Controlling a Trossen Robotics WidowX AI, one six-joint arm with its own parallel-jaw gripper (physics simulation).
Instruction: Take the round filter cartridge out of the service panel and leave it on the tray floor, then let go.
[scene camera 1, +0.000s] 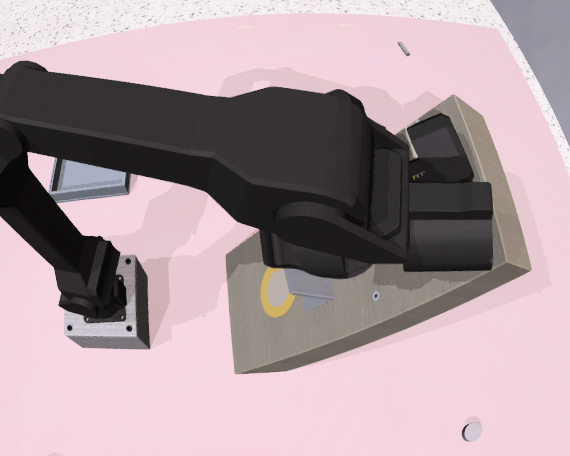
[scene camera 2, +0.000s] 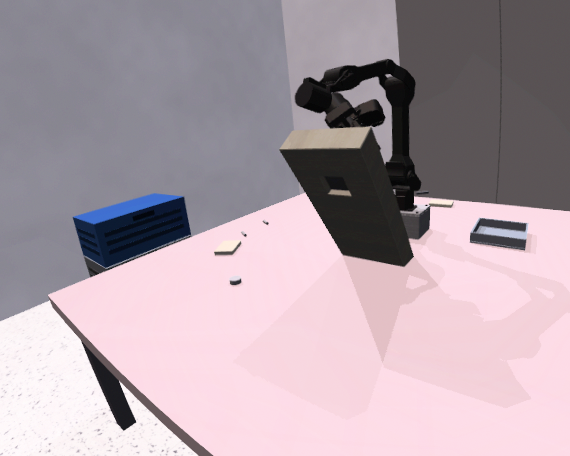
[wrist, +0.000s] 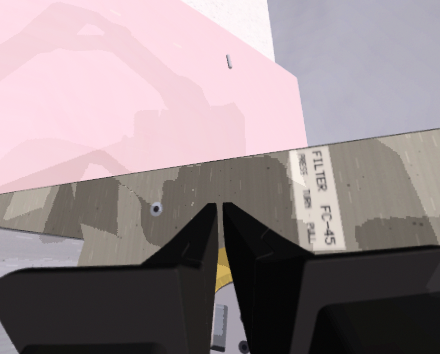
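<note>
The tilted service panel (scene camera 1: 255, 345) (scene camera 2: 360, 215) (wrist: 250, 182) stands beside the arm's base. The round filter cartridge (wrist: 219, 320) shows partly between the finger bodies in the wrist view; its grey face with a raised lug lies inside a yellow ring (wrist: 223, 267) on the panel. Black finger bodies hide the rest of it. My gripper (wrist: 219, 211) is shut, with its tips nearly together over the panel face and nothing between them. In both scene views the fingertips are hidden. The tray (scene camera 1: 95, 192) (scene camera 2: 500, 242) sits on the table, with no cartridge visible in it.
A second yellow ring (scene camera 1: 265, 296) and a grey bracket (scene camera 1: 315, 287) are at the panel's other end. A "FILTER FC-45" label (wrist: 320, 200) is near the fingers. A small disc (scene camera 1: 472, 431) (scene camera 2: 235, 281), a pin (scene camera 1: 404, 48) (wrist: 229, 61) and a beige block (scene camera 2: 227, 247) lie on the table.
</note>
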